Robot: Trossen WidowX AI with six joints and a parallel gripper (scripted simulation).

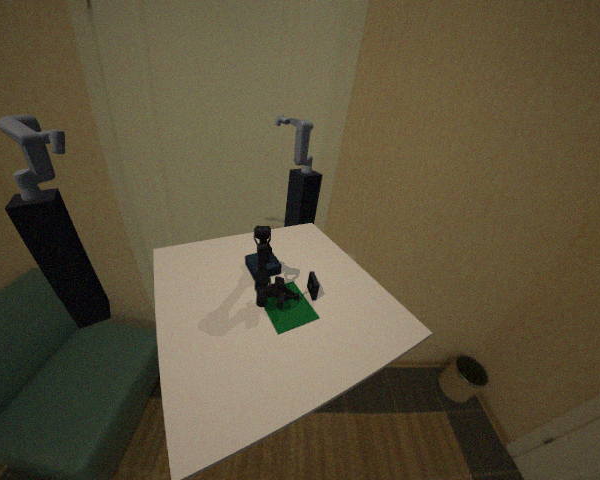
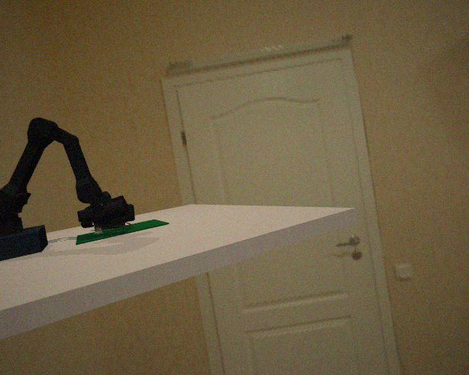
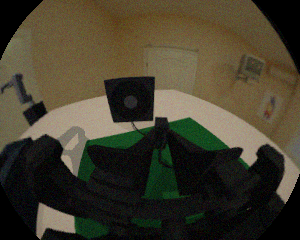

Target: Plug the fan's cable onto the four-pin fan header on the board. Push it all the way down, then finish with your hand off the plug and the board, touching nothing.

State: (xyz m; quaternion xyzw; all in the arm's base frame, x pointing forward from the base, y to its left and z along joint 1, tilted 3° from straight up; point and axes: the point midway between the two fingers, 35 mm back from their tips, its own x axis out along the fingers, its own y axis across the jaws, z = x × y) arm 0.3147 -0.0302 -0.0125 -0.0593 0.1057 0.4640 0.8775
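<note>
The green board lies 60 mm below my gripper tip and 50 mm to the right of it. The rest, counted from my gripper tip: dark fan plug (10 mm below); pale fan header (80 mm behind, 50 mm below); black fan (120 mm to the left, 10 mm behind, 10 mm above).
</note>
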